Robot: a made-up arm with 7 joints. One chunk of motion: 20 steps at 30 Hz.
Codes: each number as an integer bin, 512 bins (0 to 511) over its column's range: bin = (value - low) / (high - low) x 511, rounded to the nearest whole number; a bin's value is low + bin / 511 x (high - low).
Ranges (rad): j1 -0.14..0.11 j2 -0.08..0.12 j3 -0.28..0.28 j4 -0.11..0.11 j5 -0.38..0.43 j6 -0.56..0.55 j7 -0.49..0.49
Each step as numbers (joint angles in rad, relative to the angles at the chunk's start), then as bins.
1 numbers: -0.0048 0.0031 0.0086 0.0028 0.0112 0.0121 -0.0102
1 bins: 276 212 263 262 247 263 250
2 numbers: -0.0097 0.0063 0.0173 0.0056 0.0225 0.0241 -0.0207
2 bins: 266 220 271 269 254 269 245
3 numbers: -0.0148 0.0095 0.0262 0.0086 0.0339 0.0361 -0.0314
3 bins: 256 229 279 275 261 274 239
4 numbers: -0.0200 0.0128 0.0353 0.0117 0.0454 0.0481 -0.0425
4 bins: 245 237 288 283 268 280 233
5 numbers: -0.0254 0.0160 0.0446 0.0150 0.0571 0.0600 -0.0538
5 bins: 234 245 296 290 276 285 227
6 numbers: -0.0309 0.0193 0.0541 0.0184 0.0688 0.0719 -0.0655
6 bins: 223 254 305 298 283 291 221
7 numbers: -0.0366 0.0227 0.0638 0.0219 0.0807 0.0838 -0.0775
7 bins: 211 262 314 306 291 296 215
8 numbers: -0.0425 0.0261 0.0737 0.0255 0.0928 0.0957 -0.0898
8 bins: 199 271 323 315 298 302 209
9 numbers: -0.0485 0.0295 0.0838 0.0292 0.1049 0.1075 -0.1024
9 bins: 187 280 332 323 306 307 202
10 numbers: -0.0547 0.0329 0.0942 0.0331 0.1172 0.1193 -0.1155
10 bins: 174 288 341 332 314 313 195
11 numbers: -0.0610 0.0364 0.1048 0.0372 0.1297 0.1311 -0.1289
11 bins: 161 297 351 342 322 318 188
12 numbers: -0.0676 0.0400 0.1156 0.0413 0.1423 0.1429 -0.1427
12 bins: 148 307 361 351 330 324 181
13 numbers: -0.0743 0.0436 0.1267 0.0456 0.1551 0.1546 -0.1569
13 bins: 134 316 371 361 338 329 174
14 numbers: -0.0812 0.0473 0.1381 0.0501 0.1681 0.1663 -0.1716
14 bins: 120 325 382 372 346 334 166
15 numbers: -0.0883 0.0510 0.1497 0.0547 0.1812 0.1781 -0.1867
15 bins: 106 335 392 383 354 340 158
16 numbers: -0.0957 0.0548 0.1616 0.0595 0.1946 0.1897 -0.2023
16 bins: 91 344 403 394 362 345 150
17 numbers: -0.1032 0.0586 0.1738 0.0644 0.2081 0.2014 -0.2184
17 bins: 75 354 414 405 371 351 142
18 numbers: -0.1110 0.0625 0.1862 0.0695 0.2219 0.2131 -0.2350
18 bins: 59 364 425 417 380 356 133
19 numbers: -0.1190 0.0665 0.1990 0.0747 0.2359 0.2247 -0.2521
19 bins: 43 374 437 429 389 361 124
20 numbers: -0.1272 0.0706 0.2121 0.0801 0.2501 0.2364 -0.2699
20 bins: 26 385 449 442 398 367 115
